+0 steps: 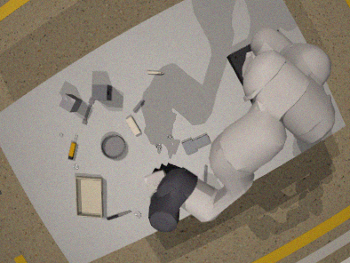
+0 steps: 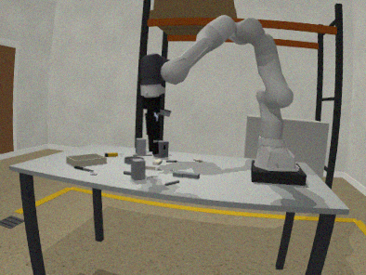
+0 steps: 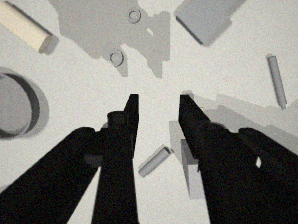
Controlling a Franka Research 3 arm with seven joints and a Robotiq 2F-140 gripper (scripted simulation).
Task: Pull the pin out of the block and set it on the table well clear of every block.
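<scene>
The cream pin is 80 mm below my hand and 70 mm to the left of it. The rest, counted from my hand: short grey pin 120 mm below, 90 mm ahead, 60 mm to the left; then grey block 90 mm to the left, 80 mm below, 30 mm ahead; then grey rod 130 mm to the left, 120 mm below, 110 mm behind.
</scene>
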